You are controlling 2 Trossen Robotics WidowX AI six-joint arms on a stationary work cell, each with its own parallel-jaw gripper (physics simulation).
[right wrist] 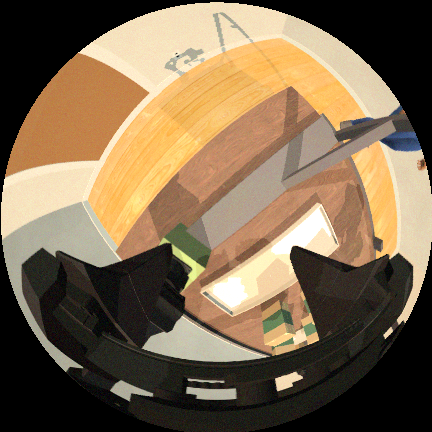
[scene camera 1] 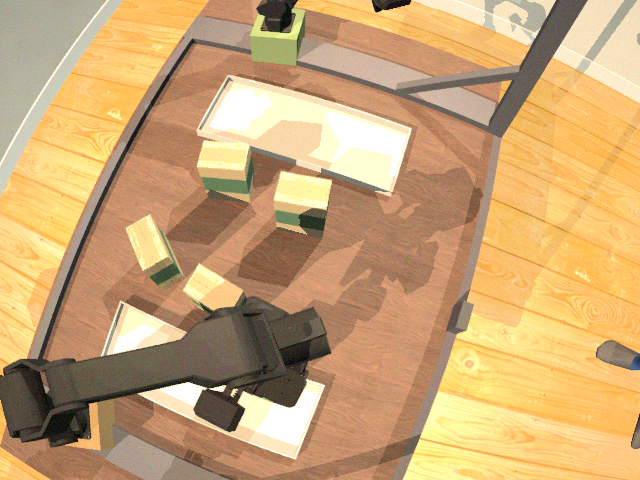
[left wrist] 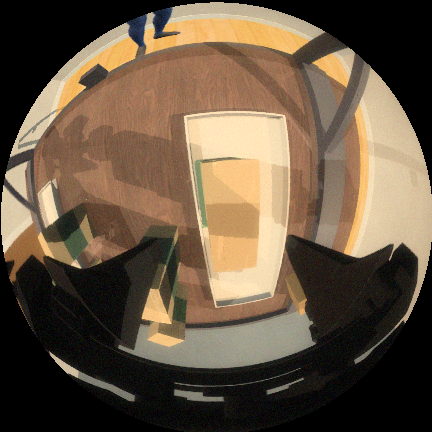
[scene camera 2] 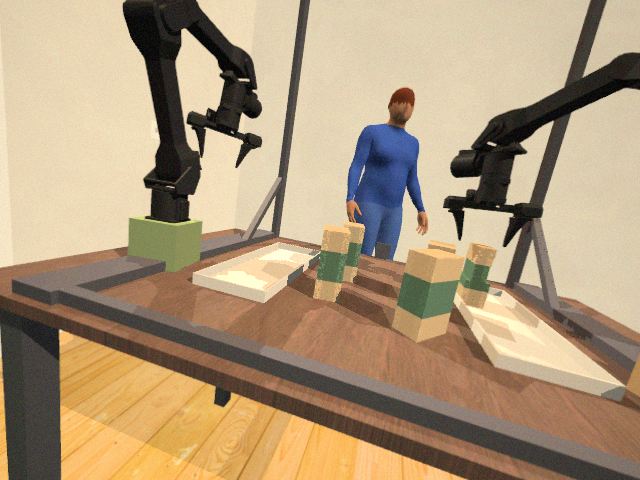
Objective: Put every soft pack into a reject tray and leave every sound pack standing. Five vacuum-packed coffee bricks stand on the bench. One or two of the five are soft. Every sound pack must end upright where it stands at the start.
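Four packs stand upright on the bench, tan with green bands. The fifth pack looks upright at the lower white tray; its base is partly hidden, so I cannot tell whether it is inside the rim. My left gripper is open above this pack, fingertips clear of its top. My right gripper is open and empty, high at the left of scene camera 2. Softness cannot be judged by look.
The upper white tray lies behind two packs in scene camera 1. The left arm covers part of the lower tray there. Dark frame posts and braces rise at the bench edge. A person in blue stands beyond the bench.
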